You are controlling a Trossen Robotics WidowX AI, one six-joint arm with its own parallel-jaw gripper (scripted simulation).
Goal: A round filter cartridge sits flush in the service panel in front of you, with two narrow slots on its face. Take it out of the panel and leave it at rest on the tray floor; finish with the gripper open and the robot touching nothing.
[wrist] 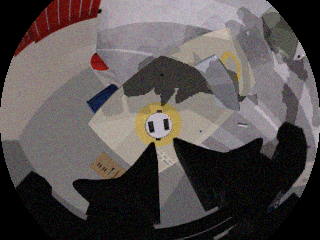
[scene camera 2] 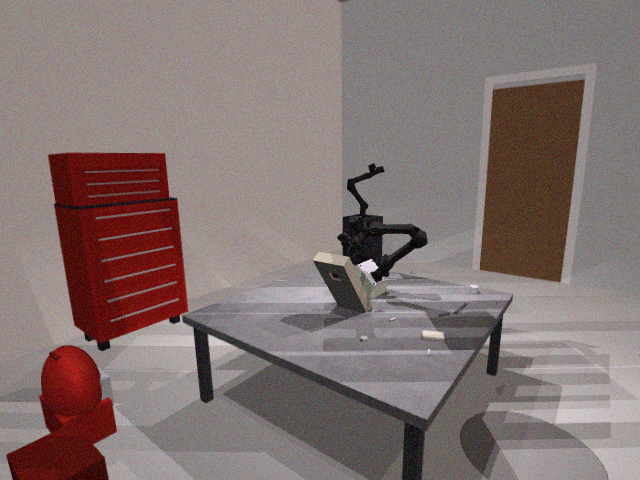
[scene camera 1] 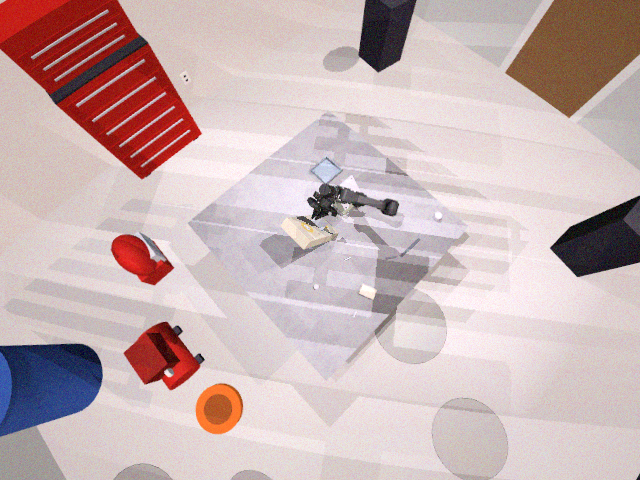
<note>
I see my gripper (wrist: pixel 164 143) and a beige service panel (scene camera 2: pixel 338 272).
The beige service panel shows as well in the wrist view (wrist: pixel 171 84) and in scene camera 1 (scene camera 1: pixel 294 226).
</note>
